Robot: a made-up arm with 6 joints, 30 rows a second.
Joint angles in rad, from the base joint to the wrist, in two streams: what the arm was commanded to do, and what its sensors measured. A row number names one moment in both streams.
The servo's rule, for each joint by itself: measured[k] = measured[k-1] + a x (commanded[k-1-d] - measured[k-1]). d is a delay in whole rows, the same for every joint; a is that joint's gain. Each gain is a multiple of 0.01, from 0.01 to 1. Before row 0 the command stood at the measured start. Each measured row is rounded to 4 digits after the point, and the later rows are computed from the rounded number. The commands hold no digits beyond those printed.
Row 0, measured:
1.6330, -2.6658, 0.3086, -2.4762, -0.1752, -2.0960
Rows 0 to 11, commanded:
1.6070, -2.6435, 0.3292, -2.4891, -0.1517, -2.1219
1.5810, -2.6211, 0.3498, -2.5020, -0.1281, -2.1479
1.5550, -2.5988, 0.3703, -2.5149, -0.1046, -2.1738
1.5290, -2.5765, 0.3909, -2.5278, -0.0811, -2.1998
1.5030, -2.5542, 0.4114, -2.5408, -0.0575, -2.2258
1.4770, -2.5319, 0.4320, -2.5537, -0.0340, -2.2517
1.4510, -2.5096, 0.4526, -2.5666, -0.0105, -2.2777
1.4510, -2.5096, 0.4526, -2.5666, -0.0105, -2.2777
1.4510, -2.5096, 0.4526, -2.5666, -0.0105, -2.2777
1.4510, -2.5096, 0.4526, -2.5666, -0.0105, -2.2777
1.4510, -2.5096, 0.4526, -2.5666, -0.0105, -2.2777
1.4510, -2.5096, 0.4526, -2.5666, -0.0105, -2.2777
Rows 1 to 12, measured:
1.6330, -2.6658, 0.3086, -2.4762, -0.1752, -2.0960
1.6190, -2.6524, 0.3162, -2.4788, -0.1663, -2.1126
1.5985, -2.6336, 0.3286, -2.4834, -0.1518, -2.1352
1.5750, -2.6127, 0.3440, -2.4897, -0.1339, -2.1599
1.5502, -2.5910, 0.3614, -2.4973, -0.1138, -2.1854
1.5247, -2.5689, 0.3799, -2.5060, -0.0924, -2.2113
1.4989, -2.5467, 0.3992, -2.5155, -0.0702, -2.2372
1.4730, -2.5244, 0.4190, -2.5257, -0.0475, -2.2631
1.4611, -2.5155, 0.4314, -2.5339, -0.0334, -2.2724
1.4556, -2.5120, 0.4392, -2.5404, -0.0247, -2.2758
1.4531, -2.5106, 0.4442, -2.5456, -0.0193, -2.2770
1.4520, -2.5100, 0.4473, -2.5498, -0.0160, -2.2774
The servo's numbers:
d 1
a 0.54 0.60 0.37 0.20 0.38 0.64

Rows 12 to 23, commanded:
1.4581, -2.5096, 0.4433, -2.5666, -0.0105, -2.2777
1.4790, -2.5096, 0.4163, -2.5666, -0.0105, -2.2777
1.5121, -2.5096, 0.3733, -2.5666, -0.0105, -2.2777
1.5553, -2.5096, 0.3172, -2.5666, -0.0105, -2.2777
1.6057, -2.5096, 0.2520, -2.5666, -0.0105, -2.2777
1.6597, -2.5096, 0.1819, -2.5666, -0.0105, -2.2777
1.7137, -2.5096, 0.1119, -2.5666, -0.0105, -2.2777
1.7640, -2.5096, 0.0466, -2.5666, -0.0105, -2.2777
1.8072, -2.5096, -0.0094, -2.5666, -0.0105, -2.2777
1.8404, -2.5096, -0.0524, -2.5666, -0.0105, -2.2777
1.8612, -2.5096, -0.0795, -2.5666, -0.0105, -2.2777
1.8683, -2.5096, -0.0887, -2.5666, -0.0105, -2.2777
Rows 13 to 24, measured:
1.4515, -2.5098, 0.4493, -2.5532, -0.0139, -2.2776
1.4551, -2.5097, 0.4471, -2.5559, -0.0126, -2.2777
1.4680, -2.5096, 0.4357, -2.5580, -0.0118, -2.2777
1.4918, -2.5096, 0.4126, -2.5597, -0.0113, -2.2777
1.5261, -2.5096, 0.3773, -2.5611, -0.0110, -2.2777
1.5691, -2.5096, 0.3309, -2.5622, -0.0108, -2.2777
1.6180, -2.5096, 0.2758, -2.5631, -0.0107, -2.2777
1.6697, -2.5096, 0.2152, -2.5638, -0.0106, -2.2777
1.7206, -2.5096, 0.1528, -2.5644, -0.0106, -2.2777
1.7674, -2.5096, 0.0928, -2.5648, -0.0106, -2.2777
1.8068, -2.5096, 0.0391, -2.5652, -0.0106, -2.2777
1.8362, -2.5096, -0.0048, -2.5655, -0.0106, -2.2777

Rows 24 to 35, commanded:
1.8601, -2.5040, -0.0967, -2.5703, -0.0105, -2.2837
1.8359, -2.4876, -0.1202, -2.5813, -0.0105, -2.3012
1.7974, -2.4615, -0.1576, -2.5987, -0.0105, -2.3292
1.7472, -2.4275, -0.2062, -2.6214, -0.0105, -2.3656
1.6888, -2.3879, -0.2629, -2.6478, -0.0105, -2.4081
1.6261, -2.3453, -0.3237, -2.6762, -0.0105, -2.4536
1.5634, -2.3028, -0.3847, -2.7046, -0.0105, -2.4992
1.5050, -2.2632, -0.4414, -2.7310, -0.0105, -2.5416
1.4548, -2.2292, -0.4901, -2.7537, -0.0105, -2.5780
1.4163, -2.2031, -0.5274, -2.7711, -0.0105, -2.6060
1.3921, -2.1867, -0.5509, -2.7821, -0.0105, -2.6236
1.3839, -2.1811, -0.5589, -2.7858, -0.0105, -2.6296
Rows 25 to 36, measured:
1.8535, -2.5096, -0.0358, -2.5657, -0.0106, -2.2777
1.8571, -2.5062, -0.0583, -2.5666, -0.0106, -2.2815
1.8457, -2.4950, -0.0812, -2.5695, -0.0106, -2.2941
1.8196, -2.4749, -0.1095, -2.5753, -0.0106, -2.3166
1.7805, -2.4465, -0.1453, -2.5845, -0.0106, -2.3480
1.7310, -2.4113, -0.1888, -2.5972, -0.0106, -2.3865
1.6744, -2.3717, -0.2387, -2.6130, -0.0106, -2.4294
1.6145, -2.3304, -0.2927, -2.6313, -0.0106, -2.4741
1.5554, -2.2901, -0.3477, -2.6512, -0.0106, -2.5173
1.5011, -2.2536, -0.4004, -2.6717, -0.0106, -2.5561
1.4553, -2.2233, -0.4474, -2.6916, -0.0106, -2.5880
1.4212, -2.2013, -0.4857, -2.7097, -0.0106, -2.6108

